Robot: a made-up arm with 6 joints. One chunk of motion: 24 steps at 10 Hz.
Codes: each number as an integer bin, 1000 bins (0 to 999) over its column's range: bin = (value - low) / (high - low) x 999, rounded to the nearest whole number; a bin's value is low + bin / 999 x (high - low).
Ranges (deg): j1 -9..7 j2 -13..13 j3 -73..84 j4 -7..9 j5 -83..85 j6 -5..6
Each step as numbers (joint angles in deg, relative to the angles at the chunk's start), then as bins.
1 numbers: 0.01 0.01 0.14 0.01 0.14 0.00
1 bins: 563 500 465 438 494 454
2 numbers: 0.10 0.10 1.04 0.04 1.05 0.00
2 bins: 568 503 471 440 500 454
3 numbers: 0.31 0.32 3.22 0.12 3.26 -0.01
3 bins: 581 512 485 445 513 453
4 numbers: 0.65 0.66 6.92 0.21 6.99 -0.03
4 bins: 603 525 509 450 535 451
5 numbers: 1.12 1.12 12.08 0.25 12.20 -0.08
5 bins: 632 543 541 453 566 447
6 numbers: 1.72 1.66 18.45 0.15 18.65 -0.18
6 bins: 669 563 582 446 604 438
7 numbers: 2.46 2.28 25.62 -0.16 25.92 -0.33
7 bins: 716 587 628 427 648 424
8 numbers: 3.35 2.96 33.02 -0.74 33.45 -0.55
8 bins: 771 613 675 391 692 404
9 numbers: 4.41 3.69 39.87 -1.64 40.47 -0.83
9 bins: 837 641 718 335 734 379
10 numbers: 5.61 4.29 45.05 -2.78 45.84 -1.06
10 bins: 912 664 751 263 766 358
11 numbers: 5.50 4.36 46.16 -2.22 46.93 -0.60
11 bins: 905 667 758 298 773 400
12 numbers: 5.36 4.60 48.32 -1.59 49.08 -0.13
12 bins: 897 676 772 338 785 442
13 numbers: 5.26 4.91 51.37 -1.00 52.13 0.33
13 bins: 890 688 791 375 804 484
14 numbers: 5.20 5.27 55.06 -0.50 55.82 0.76
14 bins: 887 702 815 406 825 523
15 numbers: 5.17 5.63 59.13 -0.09 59.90 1.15
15 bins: 885 716 841 431 850 559
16 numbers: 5.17 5.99 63.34 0.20 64.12 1.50
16 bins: 885 730 868 450 875 590
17 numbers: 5.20 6.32 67.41 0.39 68.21 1.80
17 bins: 887 742 893 461 899 618
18 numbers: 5.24 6.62 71.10 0.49 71.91 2.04
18 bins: 889 754 917 468 921 639
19 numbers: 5.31 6.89 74.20 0.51 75.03 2.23
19 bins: 893 764 937 469 940 657
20 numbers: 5.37 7.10 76.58 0.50 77.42 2.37
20 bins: 897 772 952 468 954 669
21 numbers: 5.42 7.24 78.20 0.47 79.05 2.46
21 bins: 900 778 962 466 964 678
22 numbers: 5.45 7.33 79.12 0.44 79.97 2.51
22 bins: 902 781 968 465 969 682
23 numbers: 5.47 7.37 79.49 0.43 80.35 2.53
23 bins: 903 783 970 464 971 684
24 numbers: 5.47 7.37 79.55 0.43 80.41 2.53
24 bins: 903 783 971 464 972 684
